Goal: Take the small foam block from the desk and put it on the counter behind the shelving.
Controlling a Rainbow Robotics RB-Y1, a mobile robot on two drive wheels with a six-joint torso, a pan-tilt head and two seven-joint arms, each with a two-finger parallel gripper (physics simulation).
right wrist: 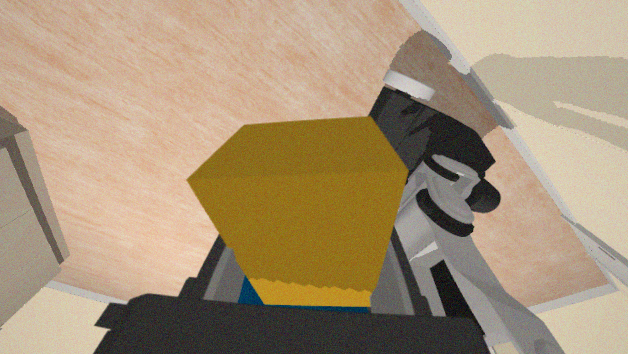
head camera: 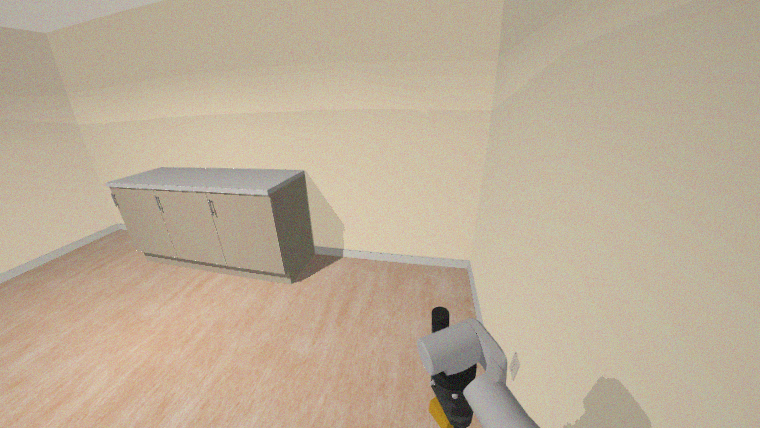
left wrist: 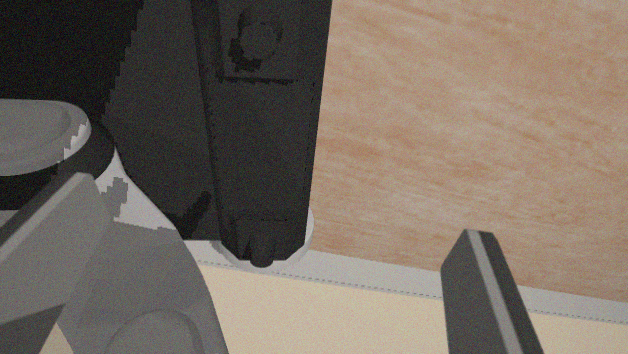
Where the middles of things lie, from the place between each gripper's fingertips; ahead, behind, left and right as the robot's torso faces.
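The yellow foam block point(right wrist: 309, 206) is 2 cm above my right hand.
As for my left hand, it is 30 cm below the yellow foam block, and I find it 43 cm to the left of the block and 33 cm short of it.
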